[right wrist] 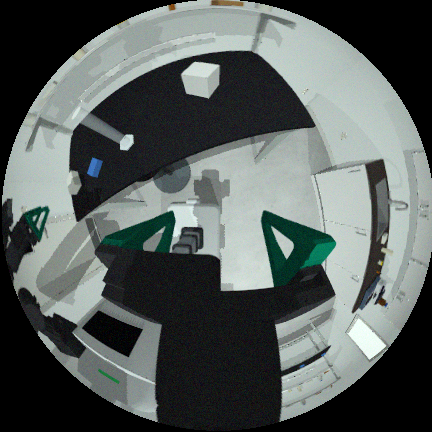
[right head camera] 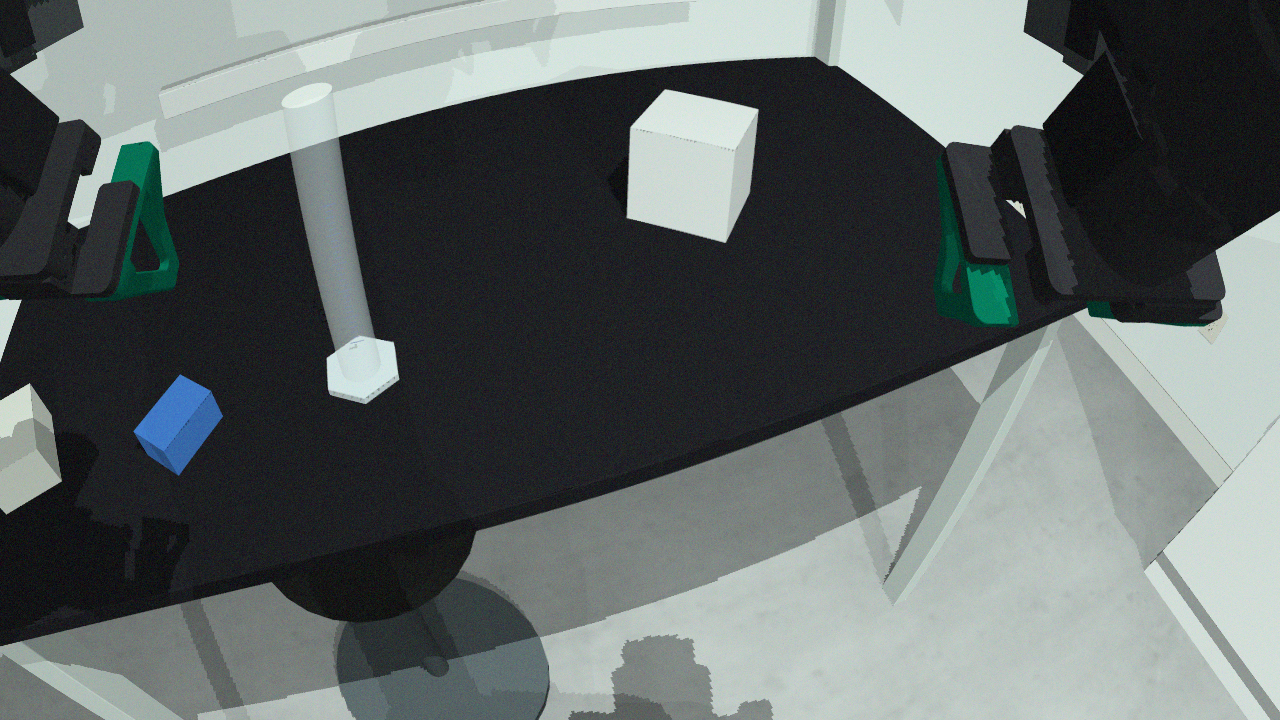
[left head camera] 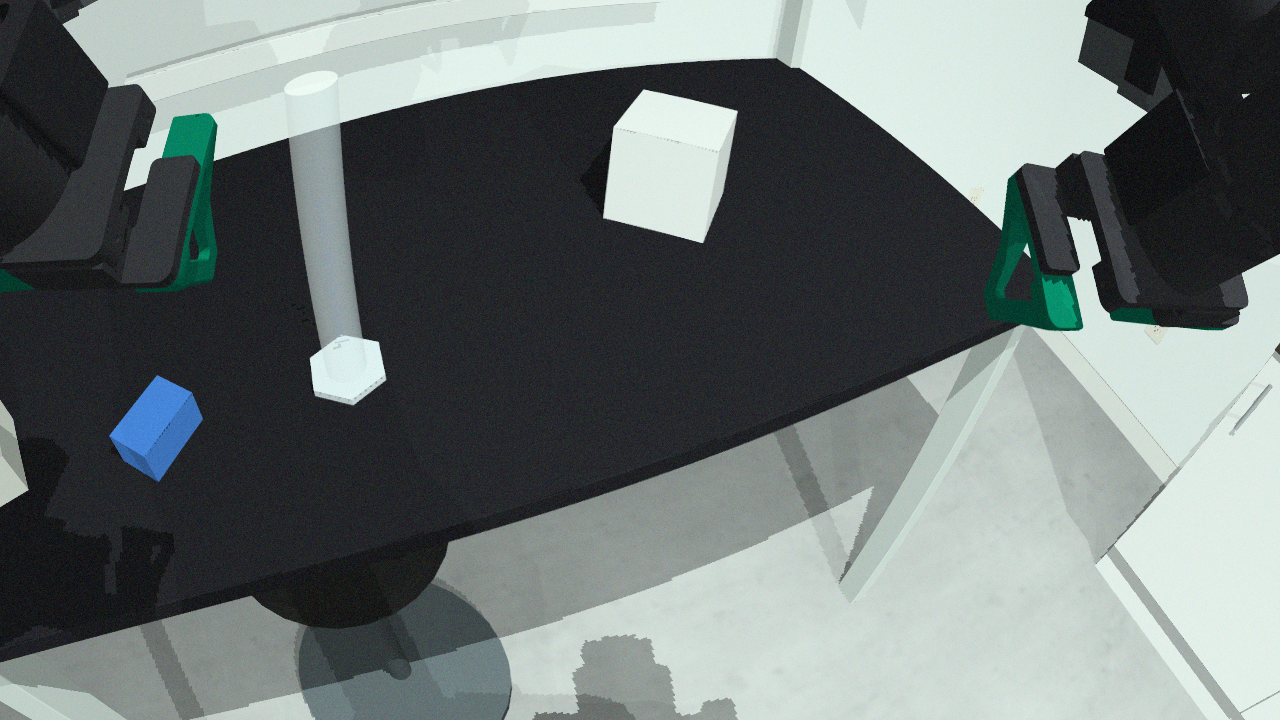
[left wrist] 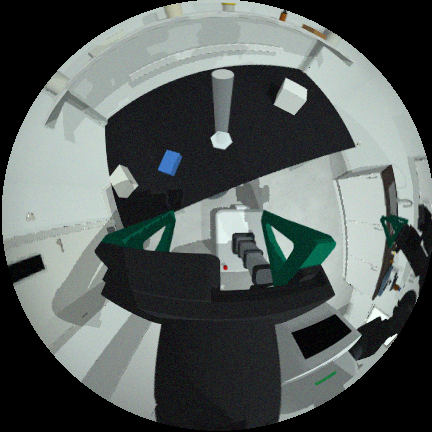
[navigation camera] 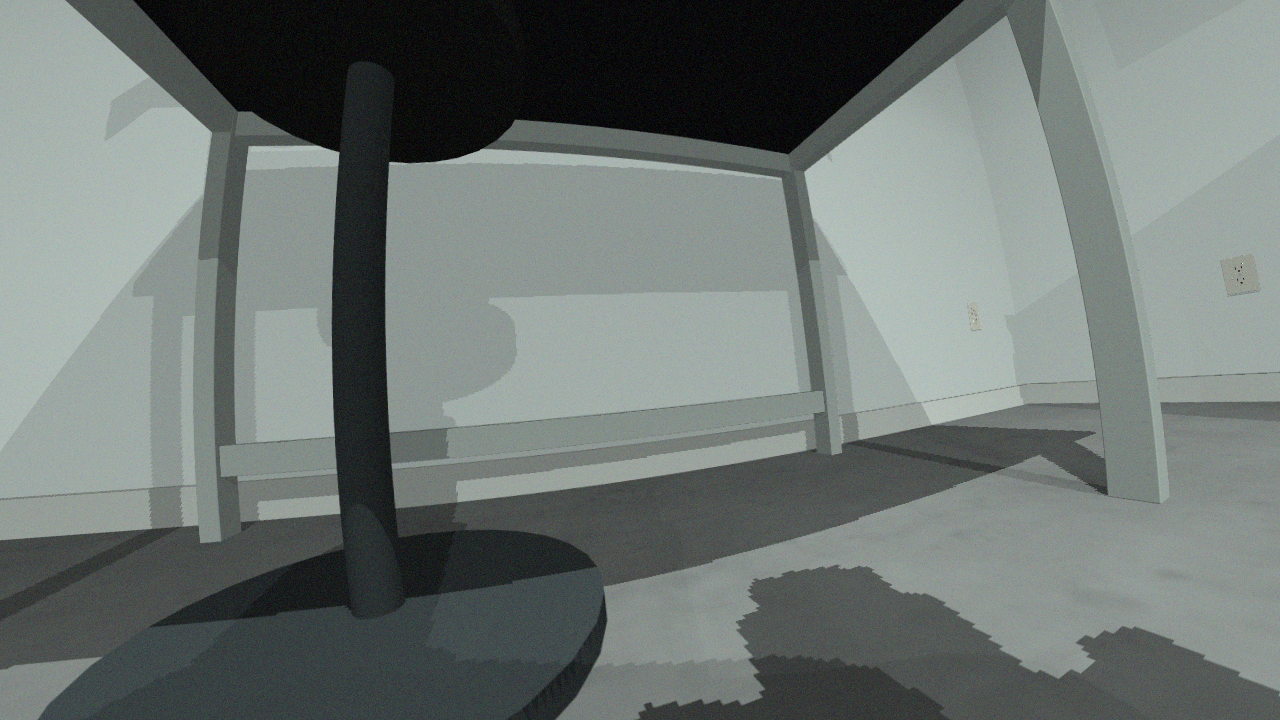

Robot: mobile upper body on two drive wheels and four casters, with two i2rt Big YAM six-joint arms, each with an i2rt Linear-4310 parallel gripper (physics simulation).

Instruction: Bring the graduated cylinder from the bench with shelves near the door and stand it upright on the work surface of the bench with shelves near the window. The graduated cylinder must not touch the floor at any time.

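Places are measured from the left arm's base along level axes (x back, y right, z up), in metres.
Where they show: left gripper, fingertip midpoint: [right wrist: 44, 207] [right head camera: 108, 279] [left head camera: 131, 270] [left wrist: 217, 214]; right gripper, fingertip midpoint: [right wrist: 217, 214] [right head camera: 1019, 301] [left head camera: 1054, 306] [left wrist: 385, 216].
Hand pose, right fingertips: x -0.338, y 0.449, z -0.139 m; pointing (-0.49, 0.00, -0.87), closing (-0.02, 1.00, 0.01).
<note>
After its pixels a point has its place.
The graduated cylinder [left head camera: 324, 214] @[x -0.616, y 0.022, z -0.291 m] [right head camera: 329, 223] @[x -0.617, y 0.023, z -0.295 m] [left wrist: 222, 102] @[x -0.614, y 0.014, z -0.251 m] [right wrist: 102, 127] @[x -0.625, y 0.032, z -0.310 m], a tall clear grey tube on a white hexagonal foot, stands upright on the black work surface [left head camera: 501, 313] @[x -0.719, y 0.173, z -0.496 m] [right head camera: 519, 340] @[x -0.680, y 0.178, z -0.496 m] [left wrist: 280, 135] @[x -0.686, y 0.290, z -0.496 m] [right wrist: 240, 100] @[x -0.834, y 0.548, z -0.496 m] of a bench with a shelf above. My left gripper [left wrist: 217, 214] @[x -0.348, y 0.000, z -0.129 m] is open and empty, to the left of the cylinder in the head views and apart from it. My right gripper [right wrist: 217, 214] @[x -0.338, y 0.449, z -0.139 m] is open and empty, far to the right, near the bench's right end. Which bench this is, I cannot tell from the frames.
A white box [left head camera: 662, 179] @[x -0.863, y 0.345, z -0.422 m] [right head camera: 684, 174] @[x -0.861, y 0.348, z -0.415 m] stands right of the cylinder. A blue block [left head camera: 156, 429] @[x -0.520, y -0.182, z -0.456 m] [right head camera: 179, 425] @[x -0.520, y -0.178, z -0.456 m] and a cream block [right head camera: 22, 447] @[x -0.462, y -0.387, z -0.438 m] [left wrist: 123, 181] @[x -0.472, y -0.400, z -0.438 m] lie to its left. A stool with a dark post [navigation camera: 362, 313] @[x -0.647, y -0.062, z -1.088 m] stands partly under the bench's front edge. A bench leg [navigation camera: 1109, 313] @[x -0.824, y 0.879, z -1.139 m] stands at the right.
</note>
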